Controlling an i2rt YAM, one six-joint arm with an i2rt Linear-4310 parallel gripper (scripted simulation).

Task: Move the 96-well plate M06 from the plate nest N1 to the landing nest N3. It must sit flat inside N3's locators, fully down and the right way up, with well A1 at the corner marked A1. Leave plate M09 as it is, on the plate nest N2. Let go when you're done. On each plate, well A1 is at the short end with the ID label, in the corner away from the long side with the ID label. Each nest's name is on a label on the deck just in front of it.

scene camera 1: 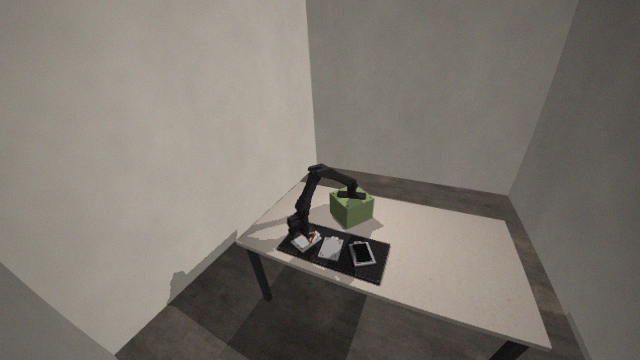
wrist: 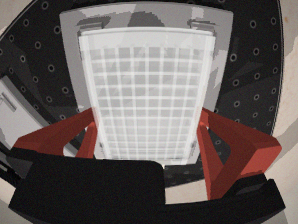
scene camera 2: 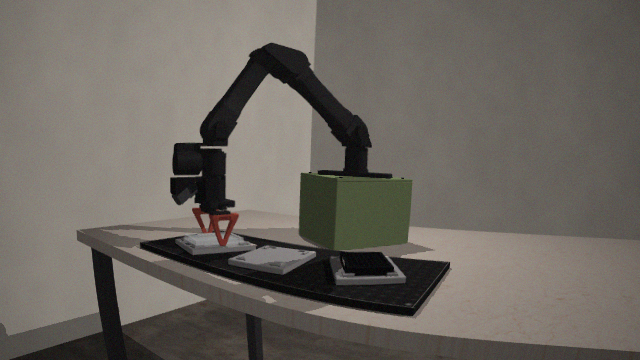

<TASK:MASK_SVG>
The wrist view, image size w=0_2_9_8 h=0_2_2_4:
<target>my gripper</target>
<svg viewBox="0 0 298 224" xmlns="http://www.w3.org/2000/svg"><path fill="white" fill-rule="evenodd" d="M6 156L6 161L22 178L14 191L8 208L33 224L261 224L286 208L274 179L267 180L264 174L282 150L278 140L271 135L220 116L203 107L196 133L208 198L206 201L166 204L163 166L158 162L150 160L93 159L98 130L92 107L72 117L19 137ZM207 127L231 148L231 154L224 166L212 144ZM87 127L76 156L64 156L64 146Z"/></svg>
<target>white 96-well plate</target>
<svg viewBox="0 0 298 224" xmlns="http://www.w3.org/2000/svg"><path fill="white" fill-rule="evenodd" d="M81 32L79 45L84 75L96 127L106 159L152 160L161 165L186 165L207 90L216 38L213 36L213 32L176 27L118 27Z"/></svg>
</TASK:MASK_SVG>
